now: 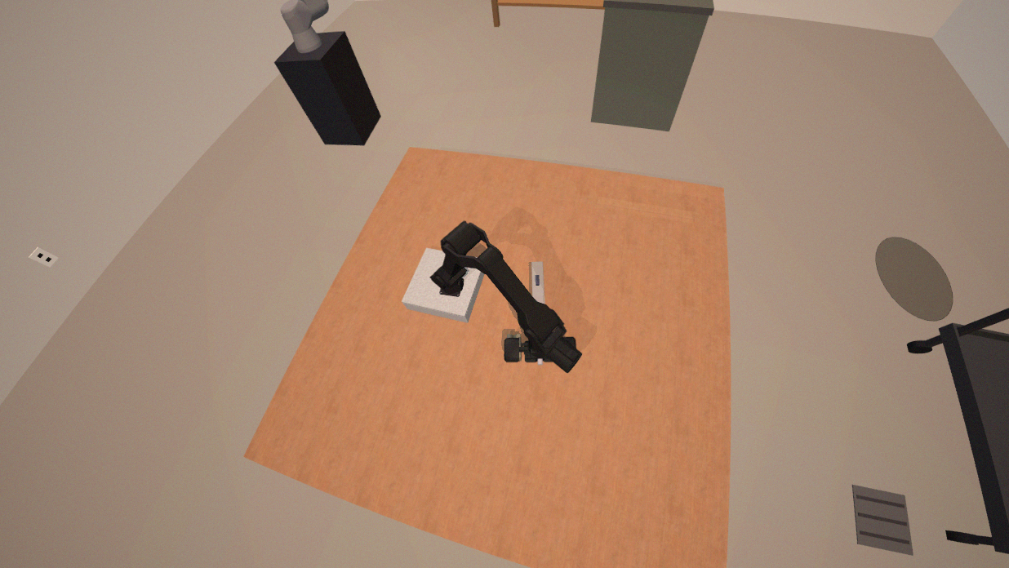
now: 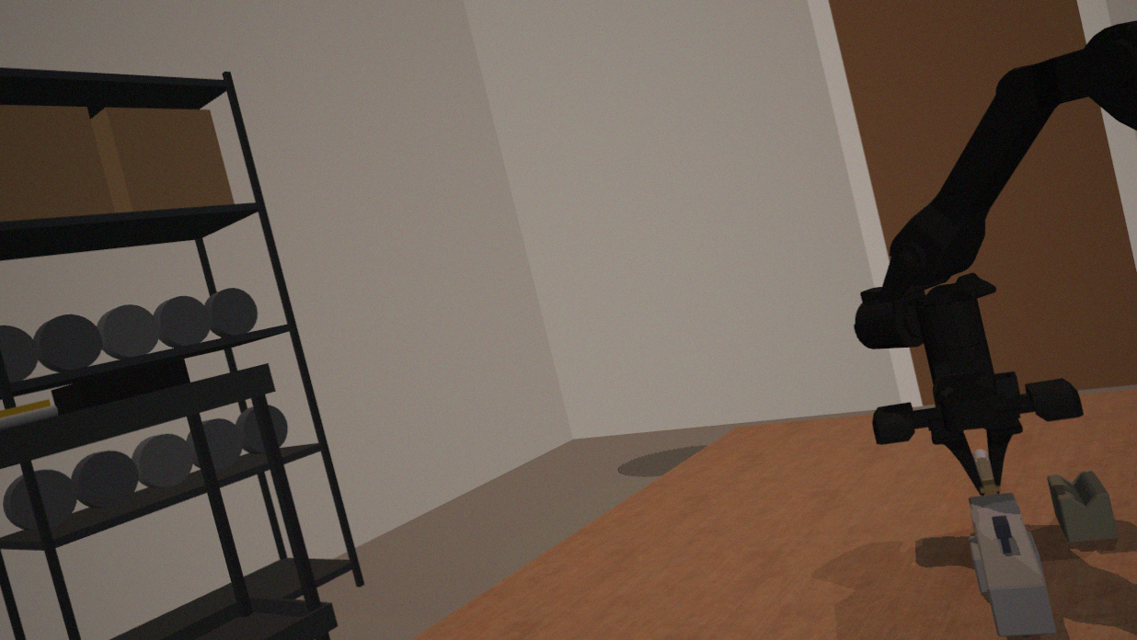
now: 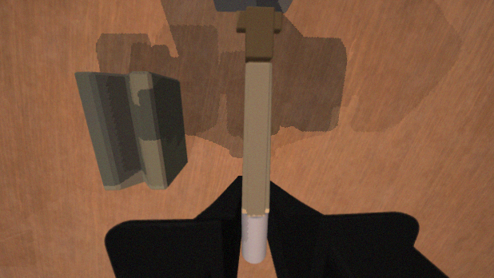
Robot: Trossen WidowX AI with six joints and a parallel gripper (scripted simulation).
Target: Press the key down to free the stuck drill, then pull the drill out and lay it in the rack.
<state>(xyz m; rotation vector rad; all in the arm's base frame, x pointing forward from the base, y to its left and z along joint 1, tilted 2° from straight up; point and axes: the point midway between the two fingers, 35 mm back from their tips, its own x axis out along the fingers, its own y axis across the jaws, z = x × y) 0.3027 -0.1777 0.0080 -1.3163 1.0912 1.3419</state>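
Now: the rack 80 mm behind my gripper tip, 20 mm to the left of it and 10 mm below it. The rest, counted from my gripper tip: dark key (230 mm to the left, 40 mm behind, 20 mm above); then drill (40 mm to the left, 30 mm above, 10 mm behind).
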